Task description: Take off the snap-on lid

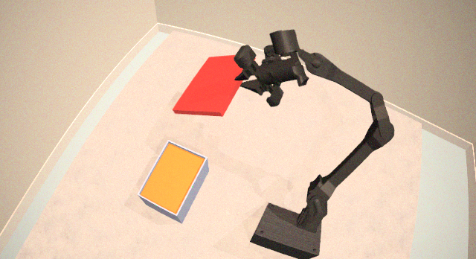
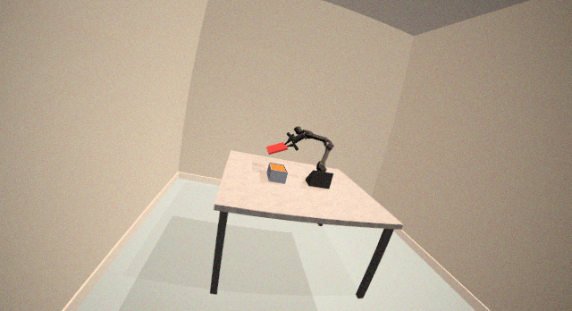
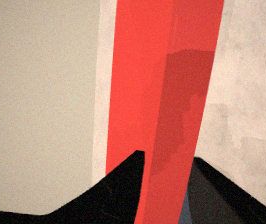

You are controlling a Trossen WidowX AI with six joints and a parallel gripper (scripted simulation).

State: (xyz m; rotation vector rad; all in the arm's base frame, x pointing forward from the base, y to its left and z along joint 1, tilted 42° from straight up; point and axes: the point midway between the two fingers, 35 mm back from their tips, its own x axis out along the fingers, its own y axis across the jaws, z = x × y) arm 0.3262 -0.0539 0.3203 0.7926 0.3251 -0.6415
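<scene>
Now: the red lid 70 mm ahead of my gripper tip and 30 mm below it. Also, from my gripper tip: storage box: 60 mm ahead, 300 mm to the left, 180 mm below.
</scene>
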